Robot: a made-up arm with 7 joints. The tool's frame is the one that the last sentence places.
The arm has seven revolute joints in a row. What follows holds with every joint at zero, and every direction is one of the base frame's. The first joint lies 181.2 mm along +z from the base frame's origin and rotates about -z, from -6.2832 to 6.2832 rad. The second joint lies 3.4 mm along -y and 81.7 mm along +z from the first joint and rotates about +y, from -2.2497 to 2.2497 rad. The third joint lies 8.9 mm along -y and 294.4 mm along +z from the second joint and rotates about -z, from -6.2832 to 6.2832 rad. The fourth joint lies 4.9 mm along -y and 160.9 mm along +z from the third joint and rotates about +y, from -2.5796 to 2.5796 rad. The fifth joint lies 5.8 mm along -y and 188.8 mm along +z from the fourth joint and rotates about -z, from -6.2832 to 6.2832 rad. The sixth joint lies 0.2 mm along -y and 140.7 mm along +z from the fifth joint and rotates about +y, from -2.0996 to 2.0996 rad. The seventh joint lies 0.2 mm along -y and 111.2 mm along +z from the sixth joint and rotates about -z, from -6.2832 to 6.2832 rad. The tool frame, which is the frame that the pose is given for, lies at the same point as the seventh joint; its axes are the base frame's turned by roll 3.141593, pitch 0 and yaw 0 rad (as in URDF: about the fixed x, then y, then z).
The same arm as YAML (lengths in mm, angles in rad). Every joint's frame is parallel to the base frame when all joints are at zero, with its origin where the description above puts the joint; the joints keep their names.
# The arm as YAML. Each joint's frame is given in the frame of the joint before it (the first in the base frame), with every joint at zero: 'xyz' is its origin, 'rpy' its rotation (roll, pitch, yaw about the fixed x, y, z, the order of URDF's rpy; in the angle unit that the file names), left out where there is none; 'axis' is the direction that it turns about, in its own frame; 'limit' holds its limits. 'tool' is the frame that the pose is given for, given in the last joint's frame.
units:
  length: mm
  angle: rad
joints:
  - name: joint 1
    type: revolute
    origin:
      xyz: [0.0, 0.0, 181.2]
    axis: [0.0, 0.0, -1.0]
    limit:
      lower: -6.2832
      upper: 6.2832
  - name: joint 2
    type: revolute
    origin:
      xyz: [0.0, -3.4, 81.7]
    axis: [0.0, 1.0, 0.0]
    limit:
      lower: -2.2497
      upper: 2.2497
  - name: joint 3
    type: revolute
    origin:
      xyz: [0.0, -8.9, 294.4]
    axis: [0.0, 0.0, -1.0]
    limit:
      lower: -6.2832
      upper: 6.2832
  - name: joint 4
    type: revolute
    origin:
      xyz: [0.0, -4.9, 160.9]
    axis: [0.0, 1.0, 0.0]
    limit:
      lower: -2.5796
      upper: 2.5796
  - name: joint 5
    type: revolute
    origin:
      xyz: [0.0, -5.8, 188.8]
    axis: [0.0, 0.0, -1.0]
    limit:
      lower: -6.2832
      upper: 6.2832
  - name: joint 6
    type: revolute
    origin:
      xyz: [0.0, -0.2, 140.7]
    axis: [0.0, 1.0, 0.0]
    limit:
      lower: -2.0996
      upper: 2.0996
  - name: joint 7
    type: revolute
    origin:
      xyz: [0.0, -0.2, 111.2]
    axis: [0.0, 0.0, -1.0]
    limit:
      lower: -6.2832
      upper: 6.2832
tool:
  origin:
    xyz: [0.0, 0.0, 0.0]
    rpy: [-3.1416, 0.0, 0.0]

